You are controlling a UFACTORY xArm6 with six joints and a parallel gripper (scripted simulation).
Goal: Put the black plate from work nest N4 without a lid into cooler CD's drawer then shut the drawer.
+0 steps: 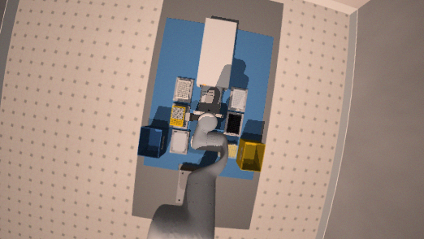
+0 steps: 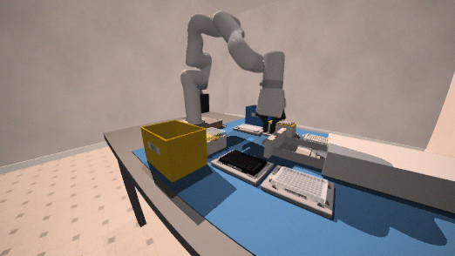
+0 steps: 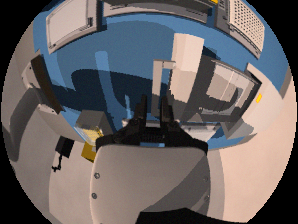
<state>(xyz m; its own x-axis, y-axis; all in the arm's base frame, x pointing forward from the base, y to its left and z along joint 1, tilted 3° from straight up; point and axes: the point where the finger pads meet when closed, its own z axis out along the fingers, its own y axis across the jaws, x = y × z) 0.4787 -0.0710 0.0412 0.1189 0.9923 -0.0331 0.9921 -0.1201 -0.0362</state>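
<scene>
Right now the black plate is 3 cm behind my hand, 18 cm to the right of it and 7 cm below it. Also, from my hand: cooler CD: 29 cm ahead, 3 cm to the right, 5 cm below; drawer: 15 cm ahead, 2 cm to the right, 6 cm below; white plate: 20 cm ahead, 17 cm to the left, 7 cm below.
</scene>
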